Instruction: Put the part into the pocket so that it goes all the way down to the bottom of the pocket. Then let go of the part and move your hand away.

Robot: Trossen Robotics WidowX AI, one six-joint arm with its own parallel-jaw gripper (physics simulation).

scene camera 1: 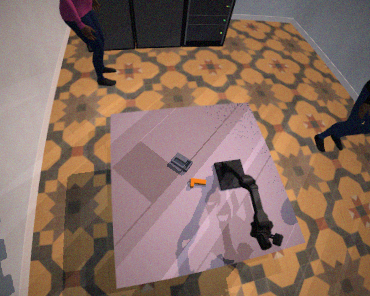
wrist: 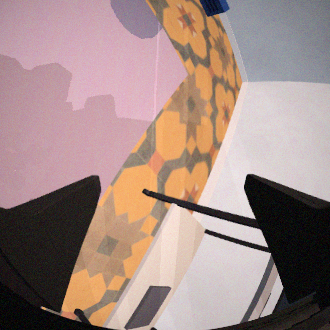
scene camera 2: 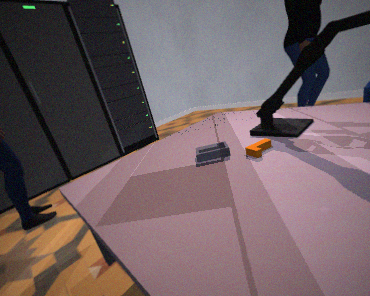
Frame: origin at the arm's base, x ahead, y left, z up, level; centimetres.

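Seen in the pictures: gripper, between the fingertips: (scene camera 1: 271, 239) (wrist: 173, 182); arm's base, origin of its link: (scene camera 1: 224, 168) (scene camera 2: 267, 126).
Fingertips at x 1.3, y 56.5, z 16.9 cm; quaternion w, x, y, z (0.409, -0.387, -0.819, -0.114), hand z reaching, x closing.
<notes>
Pixels of each thing's top centre, then the offset from my fingertips to it. Level surfaces: height alone.
- orange L-shaped part, centre of its top: (scene camera 2: 261, 144) (scene camera 1: 198, 182) dz -16.3, dx +22.9, dy -52.6 cm
- grey block, centre of its top: (scene camera 2: 211, 147) (scene camera 1: 182, 161) dz -15.7, dx +27.9, dy -72.4 cm
- pink table, height of its surface: dz -19.3 cm
The orange L-shaped part (scene camera 1: 199, 182) (scene camera 2: 258, 148) lies flat on the table, outside the pocket and a short gap away from the grey block. The grey block (scene camera 1: 180, 163) (scene camera 2: 212, 154) stands on the table with the pocket in its top. The pocket's inner shape is too small to make out. My gripper (scene camera 1: 271, 242) (wrist: 173, 182) is open and empty, high up and well away from the part and the block, over the table's near right side in scene camera 1. The part and the block do not show in the wrist view.
The pink table (scene camera 1: 145, 129) (scene camera 2: 280, 225) bears patches of shadow. The arm's dark base plate (scene camera 1: 234, 181) (scene camera 2: 295, 129) stands on it, close to the part, which lies between plate and block. People and dark server cabinets (scene camera 1: 159, 25) (scene camera 2: 45, 75) stand beyond the table.
</notes>
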